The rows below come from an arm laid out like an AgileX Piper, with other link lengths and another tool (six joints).
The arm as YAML. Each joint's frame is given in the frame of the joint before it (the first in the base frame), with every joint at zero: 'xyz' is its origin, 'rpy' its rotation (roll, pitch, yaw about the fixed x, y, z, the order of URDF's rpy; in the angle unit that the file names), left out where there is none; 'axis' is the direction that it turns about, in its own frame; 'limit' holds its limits. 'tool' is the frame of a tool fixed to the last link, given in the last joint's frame.
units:
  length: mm
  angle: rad
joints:
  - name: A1
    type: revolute
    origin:
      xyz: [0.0, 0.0, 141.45]
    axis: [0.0, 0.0, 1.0]
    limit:
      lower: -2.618
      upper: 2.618
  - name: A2
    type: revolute
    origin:
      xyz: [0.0, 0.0, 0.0]
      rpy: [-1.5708, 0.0, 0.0]
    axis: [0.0, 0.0, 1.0]
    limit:
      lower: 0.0
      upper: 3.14
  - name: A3
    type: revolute
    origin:
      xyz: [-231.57, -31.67, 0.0]
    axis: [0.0, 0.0, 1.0]
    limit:
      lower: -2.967
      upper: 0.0
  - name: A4
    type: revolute
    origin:
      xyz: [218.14, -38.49, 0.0]
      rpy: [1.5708, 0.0, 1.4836]
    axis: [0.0, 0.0, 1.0]
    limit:
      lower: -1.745
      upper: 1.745
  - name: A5
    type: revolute
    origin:
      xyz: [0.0, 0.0, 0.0]
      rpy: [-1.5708, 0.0, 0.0]
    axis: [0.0, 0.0, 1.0]
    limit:
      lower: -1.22
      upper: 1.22
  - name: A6
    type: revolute
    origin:
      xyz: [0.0, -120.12, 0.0]
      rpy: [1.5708, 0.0, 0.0]
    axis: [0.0, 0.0, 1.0]
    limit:
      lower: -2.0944
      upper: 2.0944
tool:
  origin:
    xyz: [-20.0, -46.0, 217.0]
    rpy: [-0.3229, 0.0, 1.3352]
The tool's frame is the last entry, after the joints.
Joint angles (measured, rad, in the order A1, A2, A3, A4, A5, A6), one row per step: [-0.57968 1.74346 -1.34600 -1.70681 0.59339 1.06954]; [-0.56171 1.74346 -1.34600 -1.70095 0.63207 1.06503]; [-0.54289 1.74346 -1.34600 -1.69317 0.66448 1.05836]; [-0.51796 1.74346 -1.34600 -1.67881 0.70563 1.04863]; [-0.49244 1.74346 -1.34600 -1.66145 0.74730 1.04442]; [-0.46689 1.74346 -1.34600 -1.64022 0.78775 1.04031]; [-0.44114 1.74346 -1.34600 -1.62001 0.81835 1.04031]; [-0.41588 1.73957 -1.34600 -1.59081 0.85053 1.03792]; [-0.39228 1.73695 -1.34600 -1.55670 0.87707 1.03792]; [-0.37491 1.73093 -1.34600 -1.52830 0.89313 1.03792]
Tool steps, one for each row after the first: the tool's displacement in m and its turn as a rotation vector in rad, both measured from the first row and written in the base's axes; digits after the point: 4 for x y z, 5 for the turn. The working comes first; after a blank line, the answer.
Tool pose at each row, in the base's axes (x y z in m, rotation vector in rad; the steps are taken from these numbers as rounded here): [0.3534 -0.4783 0.3001 1.06792 1.17222 -0.25785]; [0.3498 -0.4763 0.3029 1.07134 1.16276 -0.28022]; [0.3484 -0.4731 0.3046 1.07339 1.15801 -0.29625]; [0.3465 -0.4687 0.3057 1.07929 1.15215 -0.31438]; [0.3440 -0.4640 0.3058 1.09061 1.14130 -0.32799]; [0.3413 -0.4591 0.3046 1.10570 1.13050 -0.33874]; [0.3414 -0.4532 0.3025 1.11886 1.12251 -0.33834]; [0.3394 -0.4472 0.2998 1.13966 1.11036 -0.33608]; [0.3379 -0.4413 0.2943 1.16635 1.09919 -0.32682]; [0.3370 -0.4363 0.2909 1.18724 1.08895 -0.31379]

[-0.0036 0.0020 0.0028 -0.00959 0.00311 -0.01953]; [-0.0050 0.0052 0.0045 -0.01614 0.00704 -0.03255]; [-0.0069 0.0096 0.0056 -0.02080 0.01143 -0.04929]; [-0.0094 0.0143 0.0057 -0.02062 0.01006 -0.06786]; [-0.0121 0.0192 0.0045 -0.01616 0.00774 -0.08652]; [-0.0120 0.0251 0.0024 -0.00776 0.00219 -0.09604]; [-0.0140 0.0311 -0.0003 0.00639 -0.00689 -0.10987]; [-0.0155 0.0370 -0.0058 0.02852 -0.01788 -0.12187]; [-0.0164 0.0420 -0.0092 0.04793 -0.03035 -0.12822]
